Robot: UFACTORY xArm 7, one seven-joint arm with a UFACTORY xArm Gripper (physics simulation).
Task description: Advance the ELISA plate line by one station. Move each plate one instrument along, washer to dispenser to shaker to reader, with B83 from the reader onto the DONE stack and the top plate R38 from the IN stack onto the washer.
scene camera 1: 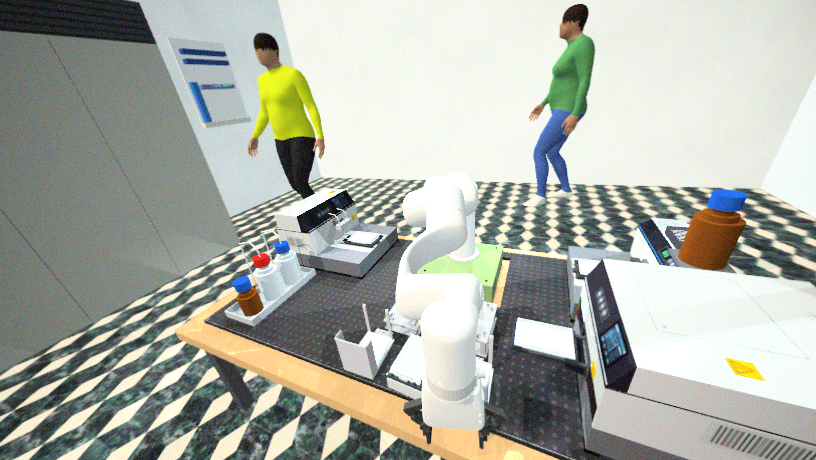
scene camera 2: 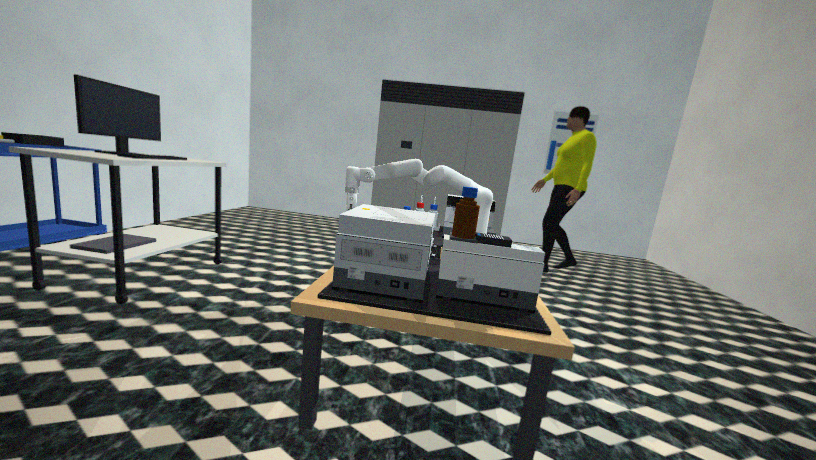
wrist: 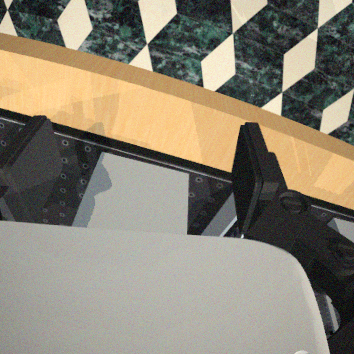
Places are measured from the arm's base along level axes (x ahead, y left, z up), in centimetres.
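Where they show: gripper, fingertip midpoint: (scene camera 1: 454,437) (wrist: 143,143); arm's base, link origin: (scene camera 1: 463,253).
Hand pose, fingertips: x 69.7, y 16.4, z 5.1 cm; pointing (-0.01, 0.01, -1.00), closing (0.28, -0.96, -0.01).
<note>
Each offset is from my fingertips to the top centre of the thing. "spot": to the spot under its first point.
My gripper (scene camera 1: 455,435) (wrist: 143,143) is open and empty, pointing down above the table's front edge. A white plate @[dx -29.4, dy +14.0, dz +0.6 cm] (scene camera 1: 545,338) lies on the tray extended from the large white instrument @[dx -29.7, dy +42.6, dz +14.4 cm] (scene camera 1: 714,320) at the right. Another plate @[dx -68.1, dy -64.0, dz -1.9 cm] (scene camera 1: 362,238) sits on the grey instrument (scene camera 1: 337,260) at the back left. A white holder with an upright panel @[dx -18.4, dy -31.5, dz +0.2 cm] (scene camera 1: 355,355) stands near the front edge. A white unit @[spot: dx -16.5, dy -18.1, dz -7.1 cm] (scene camera 1: 406,360) beside it is partly hidden by the arm, as are further white holders @[spot: dx -33.9, dy -0.4, dz -6.6 cm] (scene camera 1: 486,328). A pale panel (wrist: 145,192) shows between the fingers in the wrist view. Plate labels cannot be read.
A tray of capped bottles @[dx -30.9, dy -87.1, dz +12.2 cm] (scene camera 1: 271,300) stands at the left. A large brown bottle @[spot: dx -53.8, dy +47.3, dz +18.2 cm] (scene camera 1: 711,240) (scene camera 2: 465,218) stands on the back right instrument (scene camera 2: 491,265). The green arm base (scene camera 1: 492,268) is behind the holders. Two people stand beyond the table.
</note>
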